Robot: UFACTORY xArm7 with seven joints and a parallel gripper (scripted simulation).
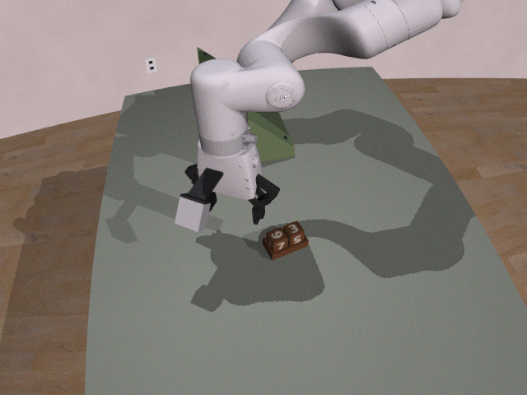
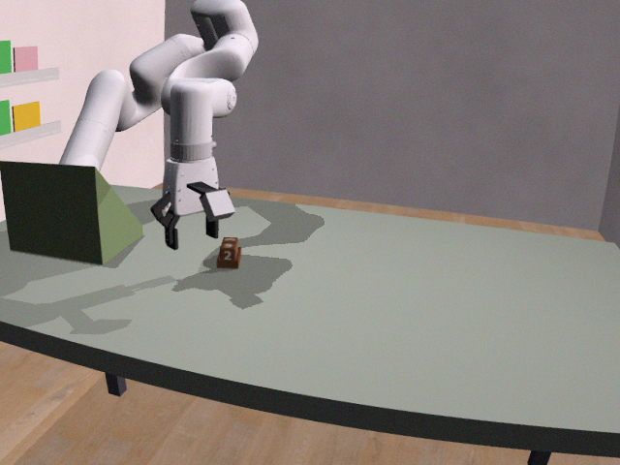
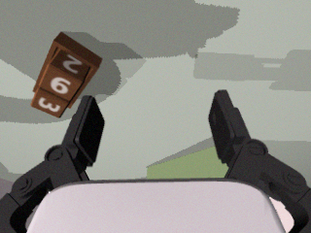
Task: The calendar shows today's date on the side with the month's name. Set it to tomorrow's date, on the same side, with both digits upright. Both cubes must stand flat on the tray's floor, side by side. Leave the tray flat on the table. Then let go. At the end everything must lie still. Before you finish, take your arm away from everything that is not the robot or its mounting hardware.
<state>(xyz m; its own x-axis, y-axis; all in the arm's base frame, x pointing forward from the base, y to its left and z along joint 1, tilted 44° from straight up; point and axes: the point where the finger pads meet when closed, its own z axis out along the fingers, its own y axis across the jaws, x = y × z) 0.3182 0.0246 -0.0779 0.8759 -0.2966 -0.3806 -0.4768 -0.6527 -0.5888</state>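
Right now the brown cube is 70 mm to the left of my hand, 50 mm below it and 40 mm ahead of it. From my hand the other things lie so: tray: 90 mm to the left, 70 mm below, 40 mm ahead.
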